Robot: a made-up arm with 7 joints.
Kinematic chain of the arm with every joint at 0, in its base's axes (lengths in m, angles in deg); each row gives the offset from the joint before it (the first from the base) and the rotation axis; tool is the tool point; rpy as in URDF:
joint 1: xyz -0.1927 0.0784 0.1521 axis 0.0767 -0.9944 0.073
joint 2: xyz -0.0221 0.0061 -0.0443 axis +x
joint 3: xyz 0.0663 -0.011 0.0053 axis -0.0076 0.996 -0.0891
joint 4: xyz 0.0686 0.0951 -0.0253 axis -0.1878 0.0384 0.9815
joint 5: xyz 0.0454 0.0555 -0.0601 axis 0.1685 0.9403 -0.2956
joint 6: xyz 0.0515 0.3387 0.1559 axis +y
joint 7: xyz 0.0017 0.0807 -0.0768 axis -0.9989 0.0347 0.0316
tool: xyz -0.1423 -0.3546 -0.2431 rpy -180 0 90
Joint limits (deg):
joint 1: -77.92..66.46
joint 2: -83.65..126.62
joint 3: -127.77..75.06
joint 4: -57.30..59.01
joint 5: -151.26..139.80
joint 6: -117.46..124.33
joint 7: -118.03..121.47
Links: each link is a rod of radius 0.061 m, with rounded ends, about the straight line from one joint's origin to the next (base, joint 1, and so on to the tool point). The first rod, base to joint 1, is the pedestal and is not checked.
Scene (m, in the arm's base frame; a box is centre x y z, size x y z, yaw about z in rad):
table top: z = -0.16
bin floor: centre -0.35 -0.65 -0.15 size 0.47 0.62 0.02 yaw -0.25
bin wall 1: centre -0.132 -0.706 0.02 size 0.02 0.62 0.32 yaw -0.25
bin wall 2: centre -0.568 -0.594 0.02 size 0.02 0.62 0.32 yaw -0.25
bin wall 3: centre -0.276 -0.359 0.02 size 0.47 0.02 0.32 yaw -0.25
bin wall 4: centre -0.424 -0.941 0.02 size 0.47 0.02 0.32 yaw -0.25
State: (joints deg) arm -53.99 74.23 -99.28 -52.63 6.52 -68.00 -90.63
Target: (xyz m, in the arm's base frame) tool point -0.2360 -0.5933 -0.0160
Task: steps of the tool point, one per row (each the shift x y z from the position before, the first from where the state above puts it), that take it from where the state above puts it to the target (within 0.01 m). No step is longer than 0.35 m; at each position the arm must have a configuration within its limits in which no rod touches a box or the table.
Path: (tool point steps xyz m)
1: -0.0994 -0.0125 -0.0558
2: -0.1079 0.0152 -0.0472
3: -0.1063 0.0439 -0.0375
4: -0.0930 0.0707 -0.0285
5: 0.0000 0.0000 -0.3493

